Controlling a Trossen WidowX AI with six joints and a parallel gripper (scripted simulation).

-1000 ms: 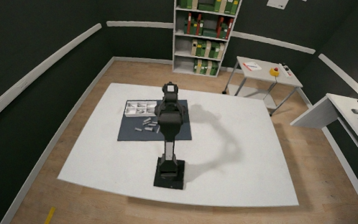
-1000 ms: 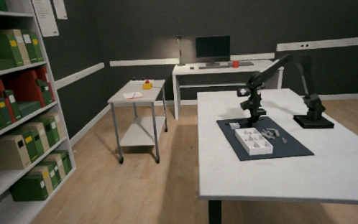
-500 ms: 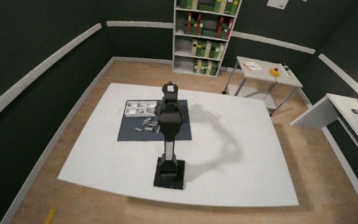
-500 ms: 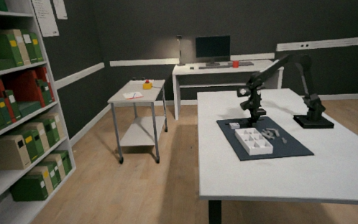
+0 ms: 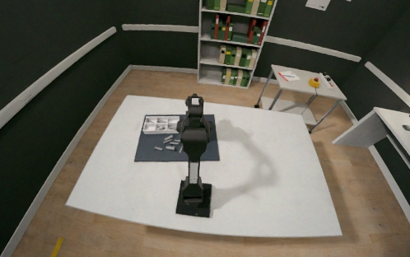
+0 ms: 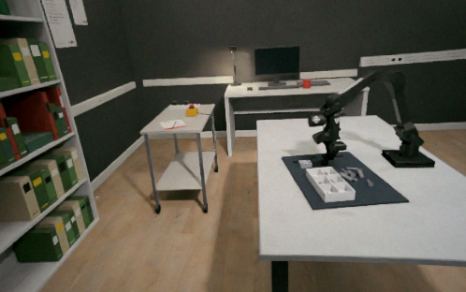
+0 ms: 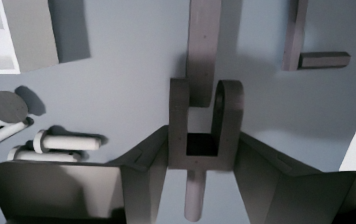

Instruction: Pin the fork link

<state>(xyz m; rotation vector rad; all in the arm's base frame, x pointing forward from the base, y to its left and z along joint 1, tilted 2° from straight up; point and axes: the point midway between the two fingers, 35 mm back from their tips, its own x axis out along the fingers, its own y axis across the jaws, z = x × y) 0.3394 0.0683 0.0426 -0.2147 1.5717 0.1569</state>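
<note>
My hand is 5 cm above the eye plate, 4 cm short of it and 1 cm to the right of it. Also, from my hand: dark blue mat 10 cm to the left, 7 cm below; grey block 11 cm ahead, 5 cm below, 3 cm to the left; pin 9 cm to the left, 6 cm below, 5 cm behind.
</note>
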